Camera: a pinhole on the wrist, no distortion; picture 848 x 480 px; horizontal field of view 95.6 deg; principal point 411.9 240.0 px. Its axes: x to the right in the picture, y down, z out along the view. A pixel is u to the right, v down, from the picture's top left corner.
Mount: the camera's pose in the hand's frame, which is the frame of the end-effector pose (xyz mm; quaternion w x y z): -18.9 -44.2 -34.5 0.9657 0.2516 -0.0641 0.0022
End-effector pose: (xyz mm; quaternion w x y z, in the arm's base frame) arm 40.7 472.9 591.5 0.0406 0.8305 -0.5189 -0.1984
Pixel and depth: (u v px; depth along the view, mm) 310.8 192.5 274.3
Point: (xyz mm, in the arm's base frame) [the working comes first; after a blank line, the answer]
In the camera's frame: -72.1 -33.9 274.3

101.3 699.3 407.9
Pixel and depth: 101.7 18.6 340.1
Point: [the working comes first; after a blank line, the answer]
In the camera's frame: -274.4 -195.9 340.1

183.0 947.7 463.5
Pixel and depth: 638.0 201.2 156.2
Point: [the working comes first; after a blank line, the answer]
In the camera's frame: 91.9 -15.8 156.2

137.8 502.8 442.9
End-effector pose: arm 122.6 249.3 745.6 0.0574 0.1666 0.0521 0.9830
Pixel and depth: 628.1 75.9 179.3
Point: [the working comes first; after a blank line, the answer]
In the camera's frame: 100.8 -76.5 179.3

115.8 464.0 831.3
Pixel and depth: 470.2 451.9 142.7
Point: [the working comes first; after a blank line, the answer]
In the camera's frame: 21.6 78.7 142.7

187.0 302.7 856.3
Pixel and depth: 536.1 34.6 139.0
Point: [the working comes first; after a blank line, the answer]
In the camera's frame: 44.9 -74.3 139.0

147.4 431.1 779.5
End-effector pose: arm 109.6 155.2 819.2 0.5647 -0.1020 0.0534 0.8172
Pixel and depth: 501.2 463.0 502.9
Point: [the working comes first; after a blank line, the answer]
In the camera's frame: 116.8 291.7 502.9

76.7 303.7 1356.7
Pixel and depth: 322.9 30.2 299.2
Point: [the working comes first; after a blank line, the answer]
In the camera's frame: -69.3 -163.3 299.2

444.0 192.6 988.1
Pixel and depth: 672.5 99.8 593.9
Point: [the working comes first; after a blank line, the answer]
In the camera's frame: 402.6 -216.6 593.9

454.9 719.0 1175.7
